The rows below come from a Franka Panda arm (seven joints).
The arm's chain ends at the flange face. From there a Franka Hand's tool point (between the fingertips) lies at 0.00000 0.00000 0.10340 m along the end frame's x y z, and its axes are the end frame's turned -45 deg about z.
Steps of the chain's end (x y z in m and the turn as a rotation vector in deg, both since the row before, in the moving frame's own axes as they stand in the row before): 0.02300 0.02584 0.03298 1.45 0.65 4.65; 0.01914 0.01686 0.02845 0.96 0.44 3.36; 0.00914 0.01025 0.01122 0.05 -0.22 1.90; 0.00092 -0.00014 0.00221 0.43 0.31 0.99; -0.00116 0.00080 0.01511 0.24 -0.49 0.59; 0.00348 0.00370 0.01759 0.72 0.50 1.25; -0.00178 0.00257 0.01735 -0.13 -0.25 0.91; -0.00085 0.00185 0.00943 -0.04 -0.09 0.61; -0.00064 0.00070 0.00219 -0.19 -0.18 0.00
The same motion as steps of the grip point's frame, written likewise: 0.00071 0.03362 0.03294 0.57 1.48 4.65; 0.00342 0.02485 0.02843 0.37 0.99 3.36; -0.00100 0.01336 0.01122 0.19 -0.12 1.90; 0.00170 0.00041 0.00221 0.08 0.52 0.99; -0.00170 -0.00119 0.01511 0.52 -0.18 0.59; 0.00140 0.00481 0.01758 0.16 0.86 1.25; -0.00356 0.00040 0.01735 0.08 -0.27 0.91; -0.00207 0.00064 0.00943 0.04 -0.09 0.61; -0.00142 0.00006 0.00219 -0.01 -0.26 0.00
